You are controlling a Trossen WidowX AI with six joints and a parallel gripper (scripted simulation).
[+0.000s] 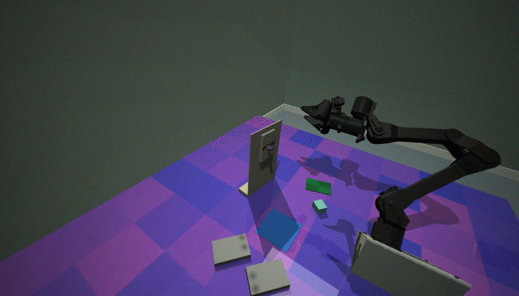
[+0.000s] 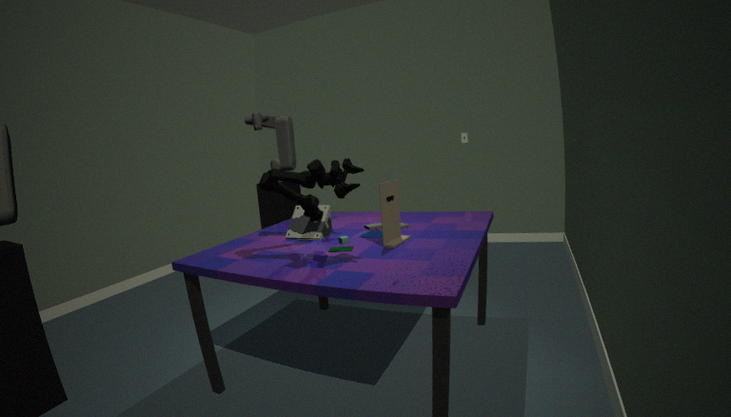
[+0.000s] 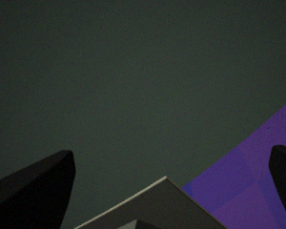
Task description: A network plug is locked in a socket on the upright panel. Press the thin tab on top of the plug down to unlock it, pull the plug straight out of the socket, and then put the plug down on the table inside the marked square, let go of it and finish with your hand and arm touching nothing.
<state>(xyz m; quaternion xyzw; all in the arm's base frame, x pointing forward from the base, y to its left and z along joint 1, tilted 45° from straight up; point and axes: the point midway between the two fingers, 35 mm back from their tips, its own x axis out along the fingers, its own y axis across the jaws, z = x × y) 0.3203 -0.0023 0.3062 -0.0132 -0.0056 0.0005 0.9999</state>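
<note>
Now: the network plug 70 mm ahead of my gripper tip, 120 mm to the left of it and 110 mm below it. From my gripper tip the other things lie so: flat green block (120 mm behind, 20 mm to the right, 320 mm below); small teal block (160 mm behind, 100 mm to the left, 310 mm below); beige upright panel (90 mm ahead, 120 mm to the left, 190 mm below).
</note>
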